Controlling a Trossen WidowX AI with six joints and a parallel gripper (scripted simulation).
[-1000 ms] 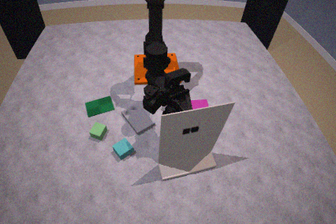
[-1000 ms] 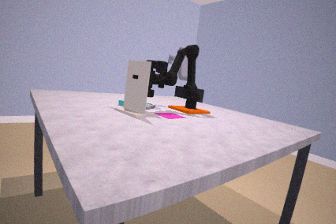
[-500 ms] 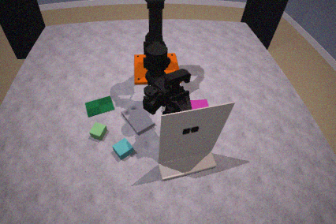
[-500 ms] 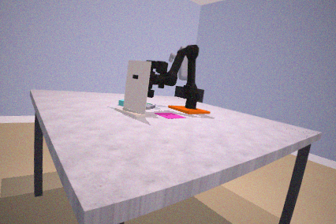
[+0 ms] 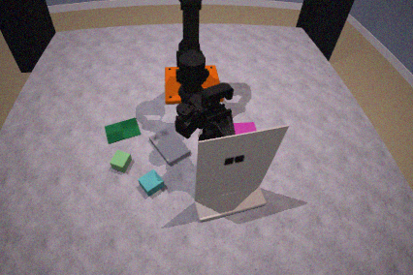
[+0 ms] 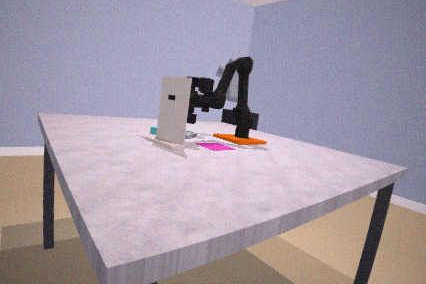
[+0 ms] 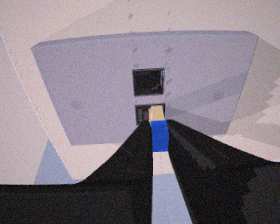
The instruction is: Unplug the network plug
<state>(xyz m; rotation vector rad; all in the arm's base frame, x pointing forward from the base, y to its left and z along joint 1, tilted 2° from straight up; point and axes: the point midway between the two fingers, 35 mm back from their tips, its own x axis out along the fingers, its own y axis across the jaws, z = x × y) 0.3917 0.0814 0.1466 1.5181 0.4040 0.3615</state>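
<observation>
Right now my gripper tip is 160 mm past the magenta square, 60 mm to the right of it and 170 mm above it. Also, from my gripper tip: network plug (right at my gripper tip); then white upright panel (30 mm ahead, 60 mm below); then cyan cube (180 mm to the right, 160 mm below).
</observation>
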